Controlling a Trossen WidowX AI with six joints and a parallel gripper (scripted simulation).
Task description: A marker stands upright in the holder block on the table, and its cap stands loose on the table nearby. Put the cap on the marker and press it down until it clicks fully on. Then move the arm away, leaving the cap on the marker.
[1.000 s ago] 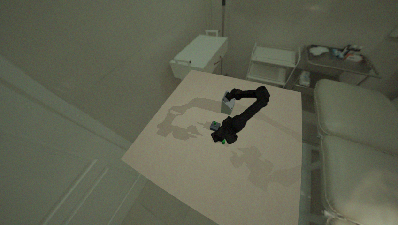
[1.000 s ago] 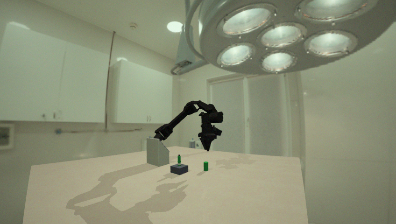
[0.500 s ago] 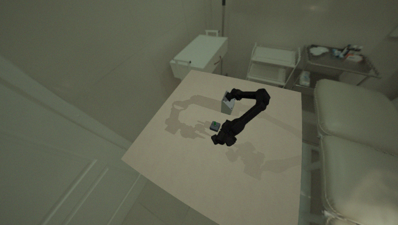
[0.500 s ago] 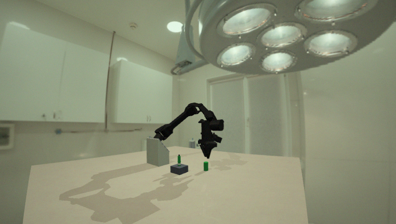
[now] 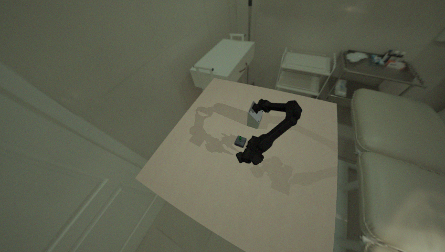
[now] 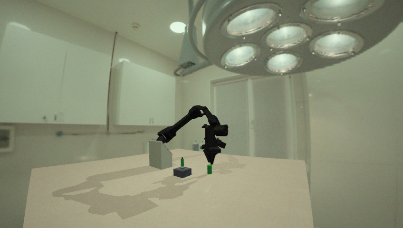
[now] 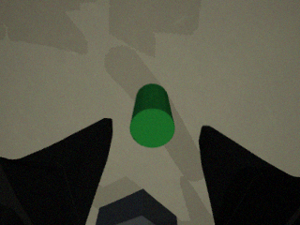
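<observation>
The green cap lies 3 cm below my gripper tip. Also, from my gripper tip: holder block: 12 cm to the right, 10 cm behind, 4 cm below.
</observation>
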